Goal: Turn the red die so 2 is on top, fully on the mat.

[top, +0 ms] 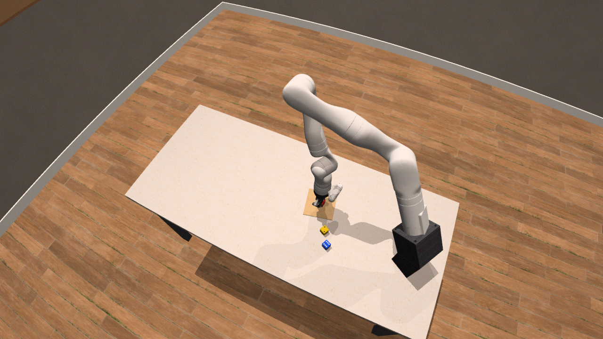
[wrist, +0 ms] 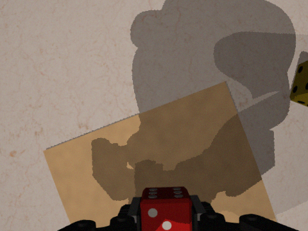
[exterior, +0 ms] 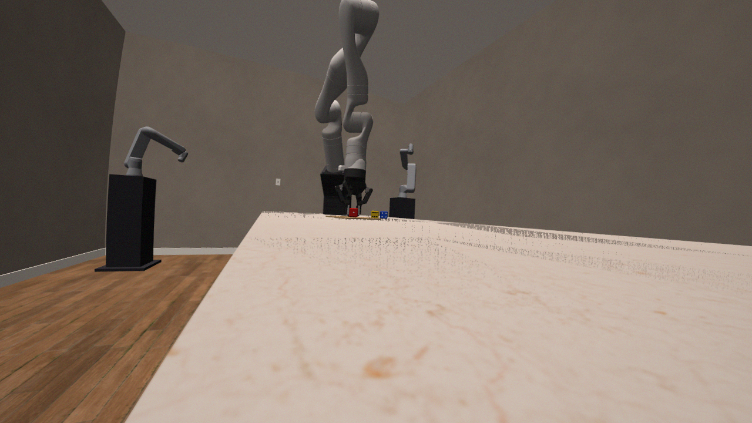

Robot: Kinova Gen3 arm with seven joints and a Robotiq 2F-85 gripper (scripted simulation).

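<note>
My hand is 1 cm above the red die. The rest, counted from my hand: blue die 11 cm behind, 18 cm to the left, 1 cm below; yellow die 7 cm behind, 12 cm to the left, 1 cm below; tan mat 2 cm below.
</note>
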